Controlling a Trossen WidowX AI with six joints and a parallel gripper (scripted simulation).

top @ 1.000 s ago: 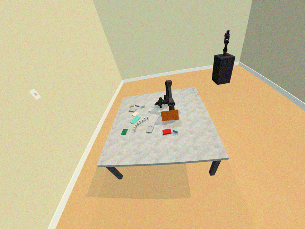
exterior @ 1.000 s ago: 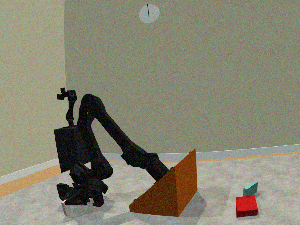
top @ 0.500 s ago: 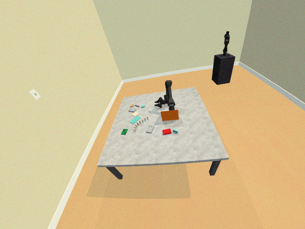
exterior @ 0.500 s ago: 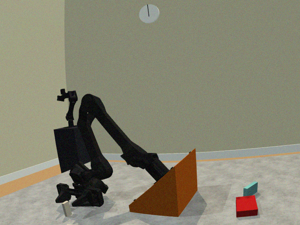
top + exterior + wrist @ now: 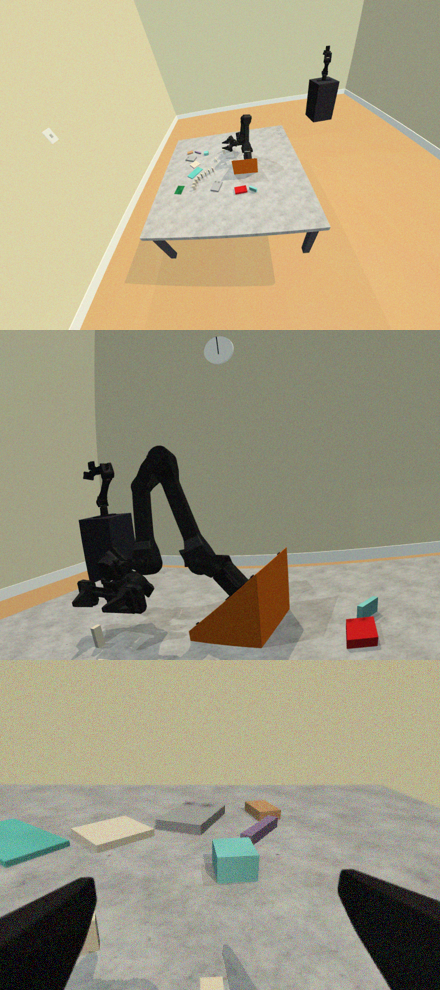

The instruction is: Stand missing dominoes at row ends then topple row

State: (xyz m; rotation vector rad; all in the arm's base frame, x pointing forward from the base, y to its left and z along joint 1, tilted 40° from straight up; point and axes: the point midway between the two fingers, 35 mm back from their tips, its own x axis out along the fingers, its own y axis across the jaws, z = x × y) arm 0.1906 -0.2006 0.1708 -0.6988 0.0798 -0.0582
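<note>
The teal cube lies 180 mm ahead of my gripper tip, 80 mm below it and 30 mm to the right of it. Round my gripper tip: orange block: 370 mm ahead, 110 mm to the right, 90 mm below; purple bar: 280 mm ahead, 90 mm to the right, 90 mm below; cream tile: 300 mm ahead, 110 mm to the left, 90 mm below.
</note>
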